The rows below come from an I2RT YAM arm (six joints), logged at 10 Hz.
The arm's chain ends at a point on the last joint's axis. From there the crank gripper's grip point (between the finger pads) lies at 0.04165 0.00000 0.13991 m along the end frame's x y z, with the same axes.
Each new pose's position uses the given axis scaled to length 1; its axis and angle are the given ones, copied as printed.
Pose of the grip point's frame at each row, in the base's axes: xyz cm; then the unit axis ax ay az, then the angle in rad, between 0 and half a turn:
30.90 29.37 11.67 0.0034 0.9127 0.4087 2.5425
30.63 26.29 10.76 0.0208 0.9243 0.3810 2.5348
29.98 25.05 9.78 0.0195 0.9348 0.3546 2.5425
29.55 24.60 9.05 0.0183 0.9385 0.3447 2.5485
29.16 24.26 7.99 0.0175 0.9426 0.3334 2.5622
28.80 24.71 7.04 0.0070 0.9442 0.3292 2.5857
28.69 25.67 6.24 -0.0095 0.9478 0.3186 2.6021
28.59 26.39 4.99 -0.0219 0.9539 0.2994 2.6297
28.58 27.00 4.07 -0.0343 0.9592 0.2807 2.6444
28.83 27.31 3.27 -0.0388 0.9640 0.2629 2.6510
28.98 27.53 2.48 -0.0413 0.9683 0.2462 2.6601
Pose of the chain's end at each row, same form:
27.10 18.89 21.09 0.0034 0.9127 0.4087 2.5425
26.47 16.43 20.69 0.0208 0.9243 0.3810 2.5348
25.86 15.76 20.27 0.0195 0.9348 0.3546 2.5425
25.50 15.53 19.75 0.0183 0.9385 0.3447 2.5485
25.27 15.43 18.95 0.0175 0.9426 0.3334 2.5622
25.31 15.94 18.18 0.0070 0.9442 0.3292 2.5857
25.53 17.14 17.66 -0.0095 0.9478 0.3186 2.6021
25.85 18.31 16.84 -0.0219 0.9539 0.2994 2.6297
26.08 19.39 16.28 -0.0343 0.9592 0.2807 2.6444
26.41 20.16 15.76 -0.0388 0.9640 0.2629 2.6510
26.65 20.81 15.23 -0.0413 0.9683 0.2462 2.6601

